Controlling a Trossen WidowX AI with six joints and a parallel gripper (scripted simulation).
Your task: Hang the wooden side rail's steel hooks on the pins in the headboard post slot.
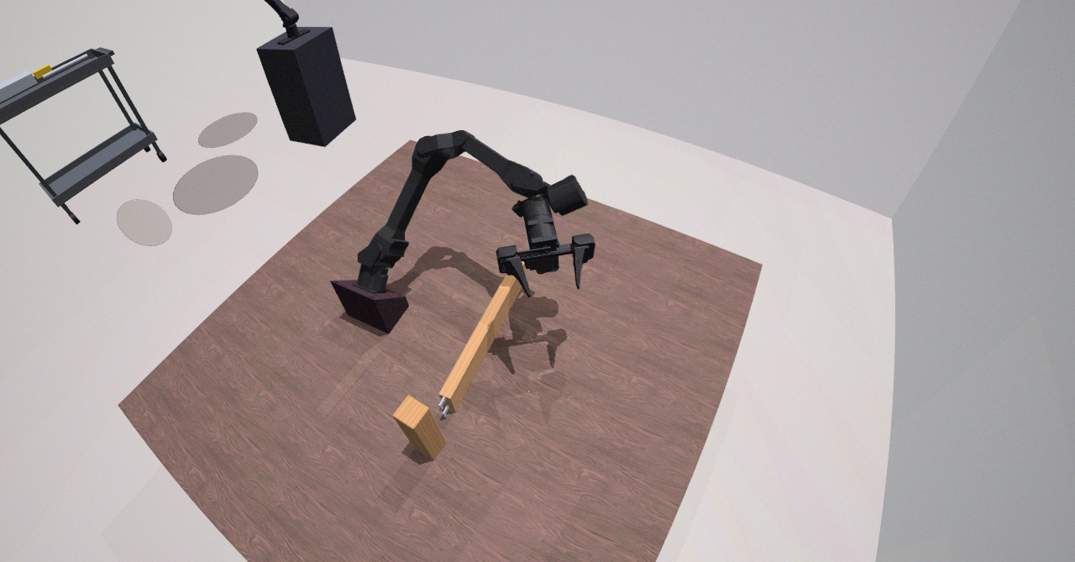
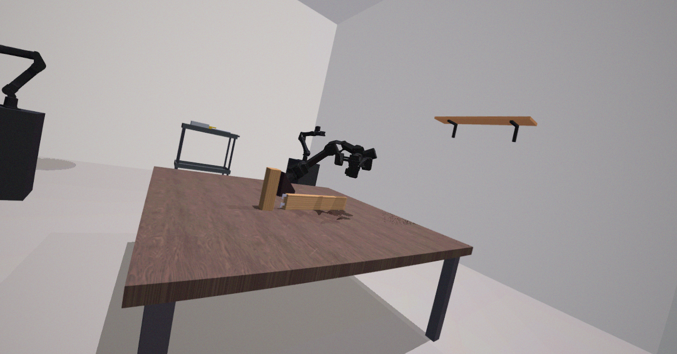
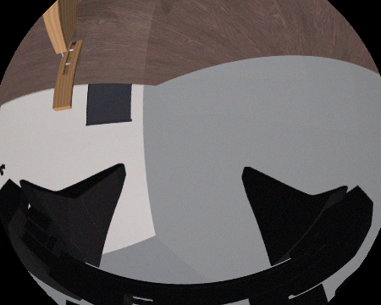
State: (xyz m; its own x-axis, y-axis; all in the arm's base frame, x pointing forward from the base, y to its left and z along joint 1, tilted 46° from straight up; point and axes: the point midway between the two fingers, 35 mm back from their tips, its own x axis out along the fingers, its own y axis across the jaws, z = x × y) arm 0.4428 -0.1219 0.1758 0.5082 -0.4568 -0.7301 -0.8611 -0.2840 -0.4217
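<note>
Now: gripper tip 28 cm to the left of the headboard post, 18 cm above it and 17 cm past it.
</note>
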